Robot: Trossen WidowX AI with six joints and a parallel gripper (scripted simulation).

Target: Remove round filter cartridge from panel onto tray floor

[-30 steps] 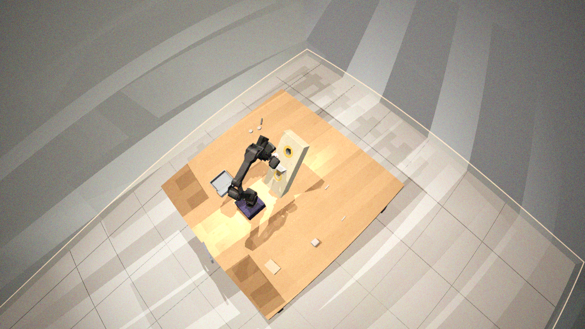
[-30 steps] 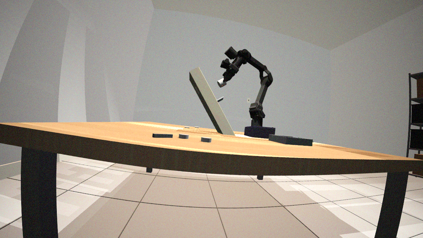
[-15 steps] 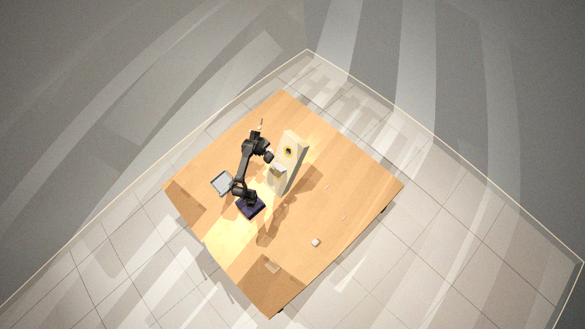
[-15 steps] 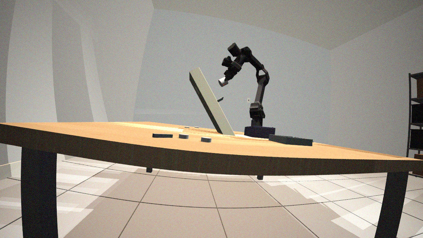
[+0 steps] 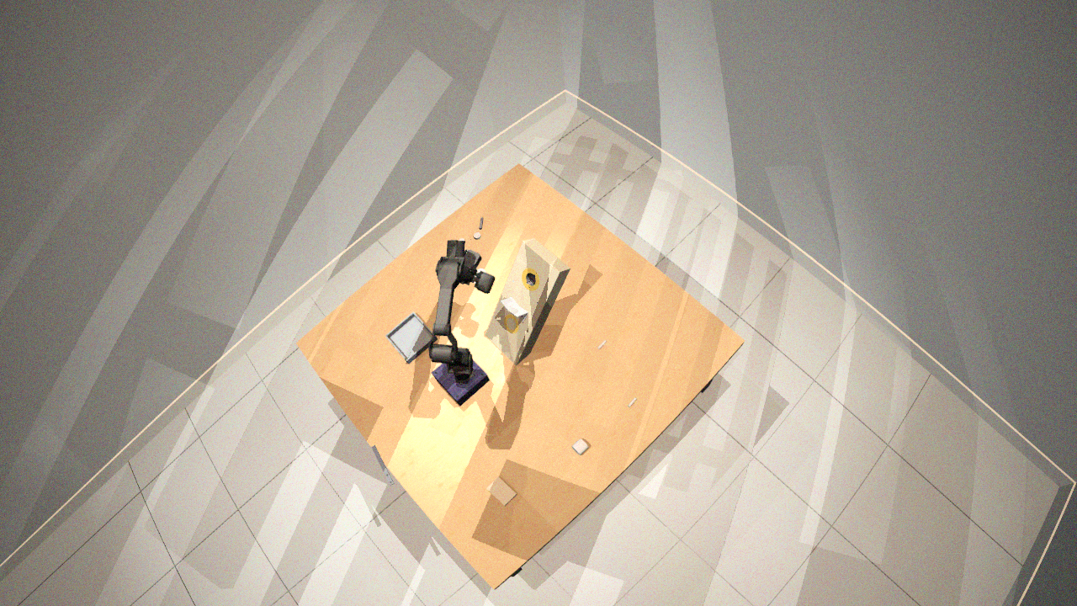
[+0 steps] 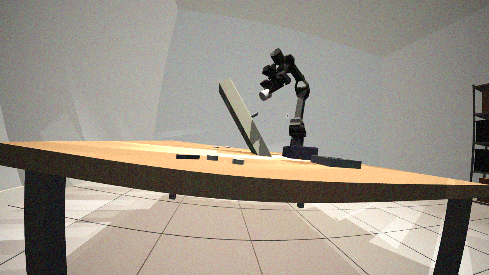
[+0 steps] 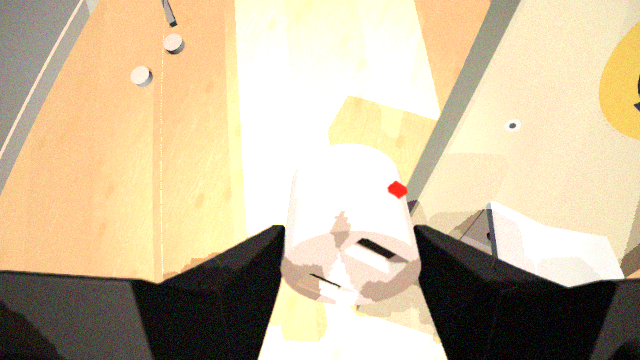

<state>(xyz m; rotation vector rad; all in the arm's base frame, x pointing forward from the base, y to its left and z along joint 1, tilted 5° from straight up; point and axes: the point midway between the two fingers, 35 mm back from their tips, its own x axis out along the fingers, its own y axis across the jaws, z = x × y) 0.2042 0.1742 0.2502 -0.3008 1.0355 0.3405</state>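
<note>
My gripper tip is now 310 mm past the grey tray, 280 mm above it and 120 mm to the right of it. The rest, counted from my gripper tip: white round cartridge right at my gripper tip; white card 590 mm to the right, 370 mm behind, 280 mm below; short bar 400 mm to the left, 290 mm below, 210 mm ahead.
</note>
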